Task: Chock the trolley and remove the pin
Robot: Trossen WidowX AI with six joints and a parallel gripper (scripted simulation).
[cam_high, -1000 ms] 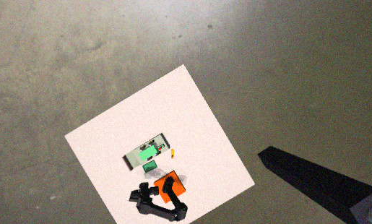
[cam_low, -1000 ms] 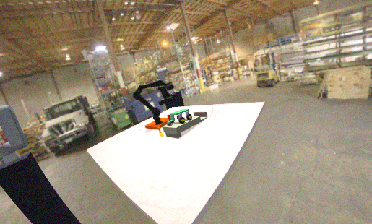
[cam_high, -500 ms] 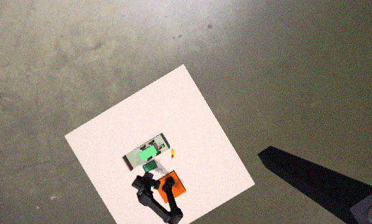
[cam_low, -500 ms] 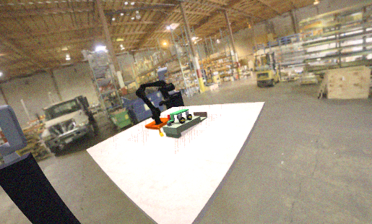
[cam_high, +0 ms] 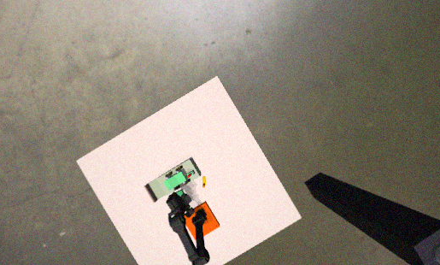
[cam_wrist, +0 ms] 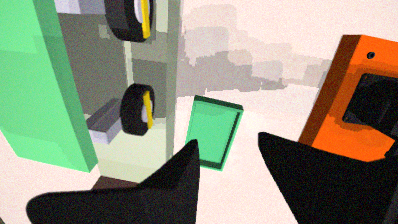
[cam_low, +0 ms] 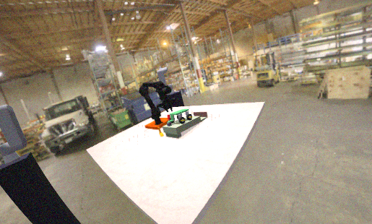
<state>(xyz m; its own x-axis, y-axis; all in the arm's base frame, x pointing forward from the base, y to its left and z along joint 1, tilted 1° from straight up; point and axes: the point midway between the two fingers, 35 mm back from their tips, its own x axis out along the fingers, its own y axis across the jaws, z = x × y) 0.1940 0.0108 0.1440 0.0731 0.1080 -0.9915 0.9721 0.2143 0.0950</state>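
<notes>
The yellow chock is 16 cm to the right of my gripper tip and 12 cm below it. From my gripper tip the other things lie so: trolley: 14 cm ahead, 3 cm to the right, 3 cm below; then red-headed stop pin: 11 cm ahead, 14 cm to the right, 2 cm below; then green tray: 1 cm ahead, 8 cm to the left, 15 cm below.
</notes>
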